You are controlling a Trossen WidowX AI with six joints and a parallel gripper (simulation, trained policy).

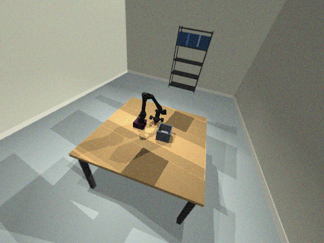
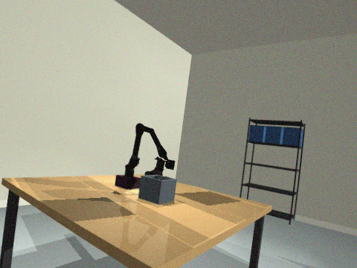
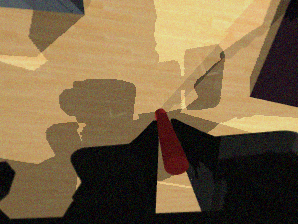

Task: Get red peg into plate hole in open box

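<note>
The plate is 18 cm ahead of my gripper tip, 16 cm to the right of it and 2 cm above it. Also, from my gripper tip: red peg 2 cm above.
</note>
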